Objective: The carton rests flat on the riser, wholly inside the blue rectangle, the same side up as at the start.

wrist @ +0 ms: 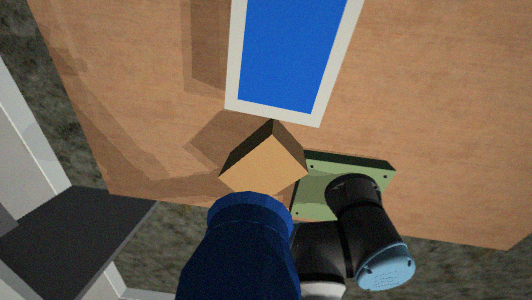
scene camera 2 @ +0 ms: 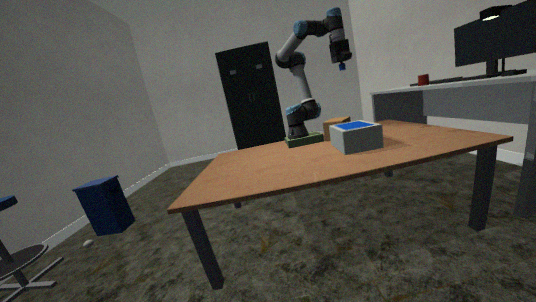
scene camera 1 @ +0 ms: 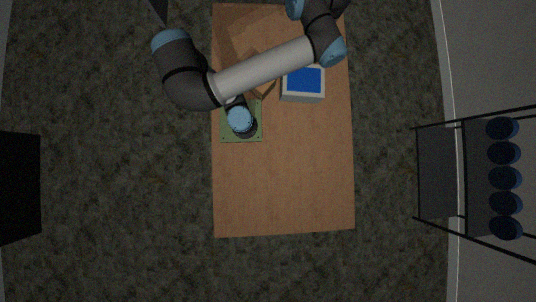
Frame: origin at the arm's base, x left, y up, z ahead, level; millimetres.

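Where they show: hand, its tool point: (wrist: 249,225) (scene camera 2: 342,69); arm's base, origin of its link: (wrist: 350,192) (scene camera 2: 298,136).
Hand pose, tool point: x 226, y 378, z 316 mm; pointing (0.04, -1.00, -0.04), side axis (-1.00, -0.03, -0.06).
Note:
Each offset is from my tool point to the top centre of the thing. Level surfaces: height alone.
The tan carton @(dx +31, dy -295, dz -197 mm) (scene camera 1: 268,90) (scene camera 2: 329,130) (wrist: 265,165) stands on the table beside the riser, near the arm's base, turned at an angle to the riser. The arm hides much of it in scene camera 1. The pale grey riser @(dx -21, dy -305, dz +65 mm) (scene camera 1: 302,99) (scene camera 2: 358,142) (wrist: 233,75) bears the blue rectangle @(dx -21, dy -305, dz +65 mm) (scene camera 1: 304,80) (scene camera 2: 355,125) (wrist: 290,55), with no carton on it. My suction gripper (scene camera 2: 342,66) (wrist: 249,200) is open and holds nothing. Its blue cup hangs high above the table and overlaps the carton's near edge in the wrist view. The cup is hidden in scene camera 1.
The arm's green base plate (scene camera 1: 226,135) (scene camera 2: 312,139) (wrist: 310,212) sits beside the carton on the wooden table @(dy -425 mm) (scene camera 1: 285,185) (scene camera 2: 270,172) (wrist: 430,125). A desk (scene camera 2: 450,86) with a monitor (scene camera 2: 492,37) and a red cup (scene camera 2: 423,79) stands behind at the right.

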